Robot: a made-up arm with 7 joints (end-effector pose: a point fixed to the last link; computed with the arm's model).
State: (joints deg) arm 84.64 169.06 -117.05 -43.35 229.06 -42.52 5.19
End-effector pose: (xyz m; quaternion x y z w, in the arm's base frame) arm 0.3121 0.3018 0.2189 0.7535 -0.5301 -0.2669 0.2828
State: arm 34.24 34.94 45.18 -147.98 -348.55 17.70 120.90
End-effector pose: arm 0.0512 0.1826 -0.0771 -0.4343 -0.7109 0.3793 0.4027
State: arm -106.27 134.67 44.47 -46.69 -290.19 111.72 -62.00
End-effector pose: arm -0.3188 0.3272 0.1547 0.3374 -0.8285 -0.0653 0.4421
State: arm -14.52 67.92 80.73 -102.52 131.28 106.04 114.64
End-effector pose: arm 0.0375 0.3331 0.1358 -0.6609 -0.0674 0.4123 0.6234
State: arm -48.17 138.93 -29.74 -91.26 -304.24 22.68 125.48
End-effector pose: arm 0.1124 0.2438 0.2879 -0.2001 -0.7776 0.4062 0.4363
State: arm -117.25 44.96 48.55 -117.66 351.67 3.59 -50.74
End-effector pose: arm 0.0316 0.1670 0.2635 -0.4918 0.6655 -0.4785 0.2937
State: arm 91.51 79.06 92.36 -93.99 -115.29 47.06 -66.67
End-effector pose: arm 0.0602 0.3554 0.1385 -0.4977 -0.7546 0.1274 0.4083
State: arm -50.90 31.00 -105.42 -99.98 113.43 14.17 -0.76
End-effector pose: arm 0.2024 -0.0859 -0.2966 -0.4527 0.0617 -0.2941 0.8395
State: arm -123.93 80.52 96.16 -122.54 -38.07 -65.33 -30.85
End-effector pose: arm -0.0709 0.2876 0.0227 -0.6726 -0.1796 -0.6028 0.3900
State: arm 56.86 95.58 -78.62 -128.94 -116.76 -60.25 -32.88
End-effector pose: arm -0.1834 0.1644 -0.1216 0.5528 0.4676 0.6152 0.3120
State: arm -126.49 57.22 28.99 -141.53 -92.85 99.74 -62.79
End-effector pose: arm -0.0548 0.0881 0.2039 0.2137 -0.4837 0.7608 0.3762
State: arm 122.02 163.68 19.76 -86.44 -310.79 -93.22 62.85
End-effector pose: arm 0.1413 0.2411 -0.2949 -0.6815 -0.0820 -0.0501 0.7254
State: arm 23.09 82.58 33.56 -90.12 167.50 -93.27 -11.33
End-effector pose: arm 0.1802 0.3528 0.0209 -0.0984 0.7375 -0.6608 0.0989
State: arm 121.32 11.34 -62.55 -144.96 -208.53 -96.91 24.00
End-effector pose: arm -0.1274 -0.1570 -0.0759 -0.5135 -0.0669 -0.8357 0.1827
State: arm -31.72 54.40 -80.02 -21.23 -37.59 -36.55 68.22
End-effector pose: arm 0.2521 0.3272 -0.2850 0.0737 -0.1247 -0.4768 0.8670
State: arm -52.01 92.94 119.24 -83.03 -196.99 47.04 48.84
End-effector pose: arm -0.1536 0.3712 0.1034 0.6618 0.4431 0.6033 0.0410
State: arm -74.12 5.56 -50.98 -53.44 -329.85 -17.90 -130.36
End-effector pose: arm 0.4015 -0.2383 -0.0768 -0.6140 0.5458 0.5170 0.2405
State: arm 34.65 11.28 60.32 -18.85 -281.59 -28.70 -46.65
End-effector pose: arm -0.2536 0.1395 -0.4108 0.5435 0.0007 0.6256 0.5597
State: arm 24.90 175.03 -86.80 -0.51 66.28 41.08 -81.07
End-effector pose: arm 0.1898 0.0655 0.4579 0.5689 0.8064 0.1586 0.0305
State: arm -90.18 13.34 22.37 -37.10 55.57 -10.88 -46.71
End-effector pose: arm 0.4746 -0.0465 0.1230 -0.0920 -0.9018 0.0984 0.4107
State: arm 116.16 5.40 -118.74 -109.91 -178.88 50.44 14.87
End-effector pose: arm -0.1061 -0.3116 0.0803 0.3378 -0.4843 -0.4252 0.6860
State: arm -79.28 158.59 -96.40 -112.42 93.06 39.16 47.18
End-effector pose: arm -0.0176 0.3178 0.0902 0.0746 -0.3935 0.5163 0.7570
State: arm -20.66 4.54 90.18 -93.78 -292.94 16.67 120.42
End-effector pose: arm 0.1236 0.2627 -0.2555 0.6965 0.2854 -0.4495 0.4811
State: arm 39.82 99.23 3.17 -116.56 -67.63 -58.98 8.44
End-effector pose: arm 0.1633 0.2572 -0.0886 -0.0861 -0.1821 -0.9781 0.0533
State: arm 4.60 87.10 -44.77 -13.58 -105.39 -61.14 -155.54
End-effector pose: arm 0.0218 0.4980 -0.0678 0.4848 0.1358 0.5676 0.6515
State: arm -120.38 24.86 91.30 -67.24 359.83 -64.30 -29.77
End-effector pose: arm 0.3236 0.1739 0.2590 -0.1925 0.6348 -0.6958 0.2753
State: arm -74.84 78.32 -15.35 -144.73 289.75 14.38 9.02
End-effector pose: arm 0.1466 0.0301 0.1569 -0.6524 0.5731 0.2049 0.4517
